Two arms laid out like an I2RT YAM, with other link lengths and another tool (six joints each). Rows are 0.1 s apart.
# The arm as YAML. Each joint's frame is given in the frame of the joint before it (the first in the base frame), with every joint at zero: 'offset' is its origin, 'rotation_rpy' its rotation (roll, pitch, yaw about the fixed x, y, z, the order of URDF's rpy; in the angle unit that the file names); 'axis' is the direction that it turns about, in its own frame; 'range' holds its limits. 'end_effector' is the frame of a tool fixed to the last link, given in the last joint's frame.
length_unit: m
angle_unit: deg
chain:
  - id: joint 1
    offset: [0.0, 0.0, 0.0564]
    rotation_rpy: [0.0, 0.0, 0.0]
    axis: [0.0, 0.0, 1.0]
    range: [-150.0, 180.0]
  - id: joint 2
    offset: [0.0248, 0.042, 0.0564]
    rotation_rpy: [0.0, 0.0, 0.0]
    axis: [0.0, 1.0, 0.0]
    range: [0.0, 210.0]
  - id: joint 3
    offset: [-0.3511, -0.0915, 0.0]
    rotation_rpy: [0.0, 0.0, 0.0]
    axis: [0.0, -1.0, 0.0]
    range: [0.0, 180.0]
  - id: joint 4
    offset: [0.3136, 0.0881, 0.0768]
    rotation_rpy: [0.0, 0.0, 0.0]
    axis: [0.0, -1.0, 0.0]
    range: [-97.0, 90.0]
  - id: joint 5
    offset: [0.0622, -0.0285, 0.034]
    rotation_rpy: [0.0, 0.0, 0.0]
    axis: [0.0, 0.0, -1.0]
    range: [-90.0, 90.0]
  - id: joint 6
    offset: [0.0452, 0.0, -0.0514]
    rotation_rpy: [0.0, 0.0, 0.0]
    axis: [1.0, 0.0, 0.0]
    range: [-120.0, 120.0]
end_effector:
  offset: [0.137, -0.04, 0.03]
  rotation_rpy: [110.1, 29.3, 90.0]
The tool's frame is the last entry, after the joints.
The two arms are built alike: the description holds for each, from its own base.
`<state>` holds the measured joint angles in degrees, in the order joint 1, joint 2, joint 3, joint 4, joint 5, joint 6, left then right.
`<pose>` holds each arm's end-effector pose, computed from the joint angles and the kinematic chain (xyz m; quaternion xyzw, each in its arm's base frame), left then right.
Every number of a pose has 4 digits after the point. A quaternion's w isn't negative.
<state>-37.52 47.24 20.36 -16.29 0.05 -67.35 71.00 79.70 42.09 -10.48 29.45 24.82</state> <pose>0.2518 -0.1653 0.1527 0.3049 0.8448 -0.3018 0.3198 0.2403 0.3230 0.1766 0.2540 0.9216 0.1316 0.2625</pose>
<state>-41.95 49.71 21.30 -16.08 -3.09 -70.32 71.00 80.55 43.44 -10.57 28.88 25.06</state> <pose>0.2500 -0.1781 0.1501 0.3055 0.8492 -0.2986 0.3104 0.2417 0.3310 0.1799 0.2542 0.9221 0.1368 0.2578</pose>
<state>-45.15 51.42 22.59 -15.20 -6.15 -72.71 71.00 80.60 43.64 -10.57 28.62 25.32</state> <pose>0.2528 -0.1885 0.1568 0.3023 0.8485 -0.2958 0.3182 0.2415 0.3324 0.1805 0.2552 0.9222 0.1392 0.2551</pose>
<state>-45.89 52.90 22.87 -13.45 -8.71 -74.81 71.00 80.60 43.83 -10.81 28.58 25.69</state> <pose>0.2606 -0.1885 0.1587 0.2842 0.8518 -0.2896 0.3314 0.2415 0.3325 0.1811 0.2576 0.9219 0.1400 0.2533</pose>
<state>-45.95 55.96 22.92 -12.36 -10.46 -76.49 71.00 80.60 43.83 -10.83 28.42 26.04</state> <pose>0.2677 -0.1866 0.1478 0.2673 0.8636 -0.2764 0.3260 0.2412 0.3325 0.1806 0.2594 0.9219 0.1411 0.2508</pose>
